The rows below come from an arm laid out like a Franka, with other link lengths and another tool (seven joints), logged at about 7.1 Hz.
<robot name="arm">
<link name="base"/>
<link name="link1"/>
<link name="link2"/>
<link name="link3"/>
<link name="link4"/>
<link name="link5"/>
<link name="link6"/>
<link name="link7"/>
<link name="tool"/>
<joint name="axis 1" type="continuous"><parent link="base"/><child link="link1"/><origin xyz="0 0 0.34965" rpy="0 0 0"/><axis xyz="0 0 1"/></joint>
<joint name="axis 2" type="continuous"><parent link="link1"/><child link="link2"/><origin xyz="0 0 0" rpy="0 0 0"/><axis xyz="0 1 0"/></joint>
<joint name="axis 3" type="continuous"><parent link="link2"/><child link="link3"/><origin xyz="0 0 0.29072" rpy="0 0 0"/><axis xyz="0 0 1"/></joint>
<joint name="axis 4" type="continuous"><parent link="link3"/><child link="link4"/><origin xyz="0.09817 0 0" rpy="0 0 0"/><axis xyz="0 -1 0"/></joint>
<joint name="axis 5" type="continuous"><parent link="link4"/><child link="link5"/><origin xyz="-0.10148 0 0.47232" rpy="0 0 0"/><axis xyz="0 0 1"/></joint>
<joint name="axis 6" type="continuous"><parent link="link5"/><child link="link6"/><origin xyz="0 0 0" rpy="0 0 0"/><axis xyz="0 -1 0"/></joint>
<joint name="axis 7" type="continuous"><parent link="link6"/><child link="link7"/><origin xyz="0.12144 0 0" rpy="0 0 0"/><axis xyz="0 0 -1"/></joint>
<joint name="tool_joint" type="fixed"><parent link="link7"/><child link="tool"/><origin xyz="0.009 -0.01 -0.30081" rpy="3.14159 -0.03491 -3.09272"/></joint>
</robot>
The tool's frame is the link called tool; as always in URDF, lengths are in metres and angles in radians. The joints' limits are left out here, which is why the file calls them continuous.
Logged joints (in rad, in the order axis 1, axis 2, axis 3, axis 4, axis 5, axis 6, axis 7), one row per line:
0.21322 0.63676 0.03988 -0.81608 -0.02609 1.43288 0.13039
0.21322 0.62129 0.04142 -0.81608 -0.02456 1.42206 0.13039
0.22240 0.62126 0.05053 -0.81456 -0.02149 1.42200 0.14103
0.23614 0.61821 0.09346 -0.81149 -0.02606 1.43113 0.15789
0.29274 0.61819 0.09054 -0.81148 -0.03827 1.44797 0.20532
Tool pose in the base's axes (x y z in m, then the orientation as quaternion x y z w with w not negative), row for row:
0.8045 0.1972 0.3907 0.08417 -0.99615 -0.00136 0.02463
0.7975 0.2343 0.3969 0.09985 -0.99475 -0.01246 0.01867
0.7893 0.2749 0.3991 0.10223 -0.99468 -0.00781 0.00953
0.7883 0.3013 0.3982 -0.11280 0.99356 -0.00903 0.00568
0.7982 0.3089 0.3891 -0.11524 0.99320 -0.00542 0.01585
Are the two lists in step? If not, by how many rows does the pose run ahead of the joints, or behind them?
The pose runs 2 rows ahead of the joints: the pose in row i belongs to the joints in row i + 2.
